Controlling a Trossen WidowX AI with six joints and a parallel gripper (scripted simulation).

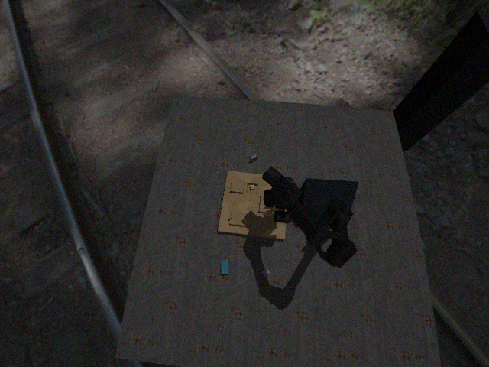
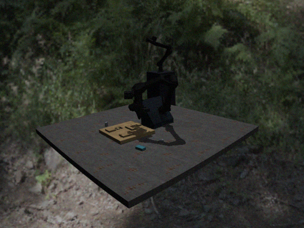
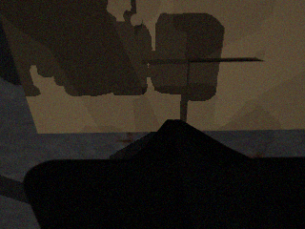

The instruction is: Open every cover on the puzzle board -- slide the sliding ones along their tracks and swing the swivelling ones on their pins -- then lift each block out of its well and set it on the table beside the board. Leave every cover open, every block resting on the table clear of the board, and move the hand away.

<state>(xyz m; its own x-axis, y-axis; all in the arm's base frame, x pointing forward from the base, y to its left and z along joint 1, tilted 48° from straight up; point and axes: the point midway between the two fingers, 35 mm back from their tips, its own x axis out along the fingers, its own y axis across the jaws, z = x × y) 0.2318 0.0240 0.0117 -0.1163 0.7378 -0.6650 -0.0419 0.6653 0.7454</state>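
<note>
My gripper tip is now 10 cm short of the tan puzzle board, 6 cm above it and 1 cm to the left of it. Round my gripper tip: teal block 29 cm to the left, 19 cm ahead, 7 cm below.
</note>
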